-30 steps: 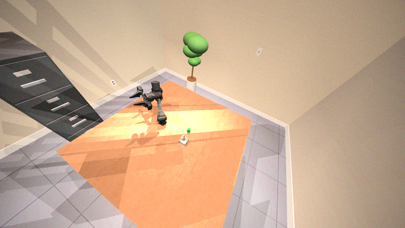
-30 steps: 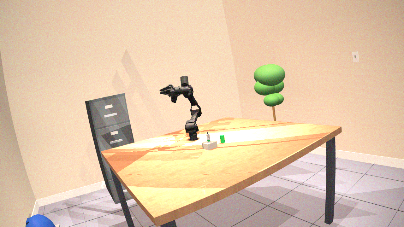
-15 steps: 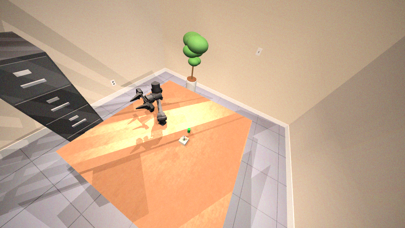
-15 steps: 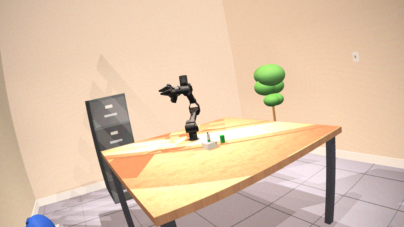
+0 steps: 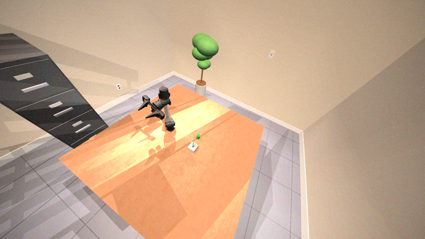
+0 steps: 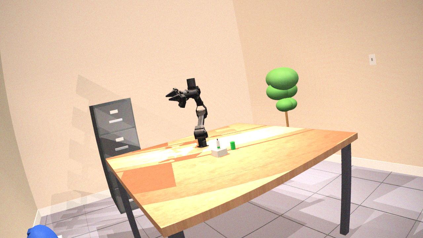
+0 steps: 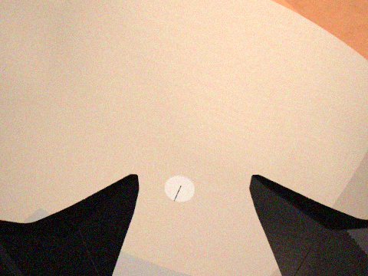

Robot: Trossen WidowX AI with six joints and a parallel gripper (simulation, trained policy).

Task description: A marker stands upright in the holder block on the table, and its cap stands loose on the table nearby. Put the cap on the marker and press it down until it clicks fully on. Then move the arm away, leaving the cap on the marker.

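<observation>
Now: gripper tip 28 cm short of the green cap, 26 cm to the right of it and 36 cm above it. The rest, counted from my gripper tip: holder block 30 cm ahead, 15 cm to the left, 36 cm below.
</observation>
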